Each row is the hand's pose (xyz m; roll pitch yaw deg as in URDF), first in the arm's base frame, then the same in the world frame.
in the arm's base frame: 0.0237 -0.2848 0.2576 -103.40 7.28 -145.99
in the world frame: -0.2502 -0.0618 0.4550 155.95 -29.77 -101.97
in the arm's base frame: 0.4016 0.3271 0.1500 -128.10 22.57 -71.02
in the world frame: -0.2310 0.6644 0.4218 106.90 34.23 -139.99
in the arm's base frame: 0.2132 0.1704 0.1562 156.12 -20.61 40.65
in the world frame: -0.2464 0.4380 0.5146 -108.97 25.14 62.17
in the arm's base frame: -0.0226 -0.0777 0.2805 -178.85 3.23 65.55
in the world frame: -0.1680 0.0888 0.5819 -76.17 -3.22 81.72
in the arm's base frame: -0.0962 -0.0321 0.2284 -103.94 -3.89 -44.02
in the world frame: -0.1977 0.1019 0.6776 137.01 70.97 -127.41
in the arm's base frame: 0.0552 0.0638 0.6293 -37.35 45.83 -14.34
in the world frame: 0.1953 0.1835 0.4996 128.30 30.23 158.94
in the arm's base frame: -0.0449 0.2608 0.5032 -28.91 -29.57 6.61
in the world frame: 0.1380 0.3269 0.7018 40.08 54.65 45.52
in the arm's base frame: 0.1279 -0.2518 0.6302 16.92 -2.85 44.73
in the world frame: 0.1040 -0.0516 0.2964 119.50 18.42 80.41
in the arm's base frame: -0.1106 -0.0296 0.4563 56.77 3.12 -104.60
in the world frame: 0.0228 0.0552 0.6406 -46.99 11.38 -106.76
